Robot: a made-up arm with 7 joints.
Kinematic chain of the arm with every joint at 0, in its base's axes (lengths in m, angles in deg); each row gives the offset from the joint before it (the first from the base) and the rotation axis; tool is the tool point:
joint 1: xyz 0 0 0.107 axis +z
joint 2: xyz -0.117 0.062 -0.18 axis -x
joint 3: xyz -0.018 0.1 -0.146 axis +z
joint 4: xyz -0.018 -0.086 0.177 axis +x
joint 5: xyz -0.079 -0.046 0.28 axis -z
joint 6: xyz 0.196 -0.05 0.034 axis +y
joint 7: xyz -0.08 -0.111 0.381 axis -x
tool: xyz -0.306 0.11 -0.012
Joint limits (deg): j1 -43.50..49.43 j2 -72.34..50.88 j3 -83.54..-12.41 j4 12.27..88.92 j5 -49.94..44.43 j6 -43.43..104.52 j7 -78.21..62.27
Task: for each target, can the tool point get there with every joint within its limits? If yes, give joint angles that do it. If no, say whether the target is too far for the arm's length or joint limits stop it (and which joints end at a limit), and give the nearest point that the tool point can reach.
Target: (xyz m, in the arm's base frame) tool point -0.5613 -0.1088 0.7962
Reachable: yes | joints 19.16 32.51 -45.74 32.16 -4.46 37.88 -64.74
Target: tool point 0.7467 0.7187 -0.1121
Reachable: no: joint limits stop it (at a limit: joint 1, joint 3, joint 4, joint 5) | nearest point 0.4059 0.7504 -0.1036 | short by 0.342 m
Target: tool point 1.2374 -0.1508 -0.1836
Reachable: no: joint limits stop it (at a limit: joint 1, joint 2, joint 3, joint 4, joint 7) | nearest point 0.7887 -0.1901 -0.1417 | short by 0.452 m
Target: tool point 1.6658 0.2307 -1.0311
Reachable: no: too far | nearest point 0.6511 -0.0756 -0.5118 | short by 1.180 m
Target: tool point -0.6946 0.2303 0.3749
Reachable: yes | joints -3.69 19.13 -51.78 25.84 -21.17 -2.97 49.53
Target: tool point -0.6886 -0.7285 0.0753
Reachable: yes | joints 17.49 -49.38 -56.64 48.68 3.24 19.71 -40.51
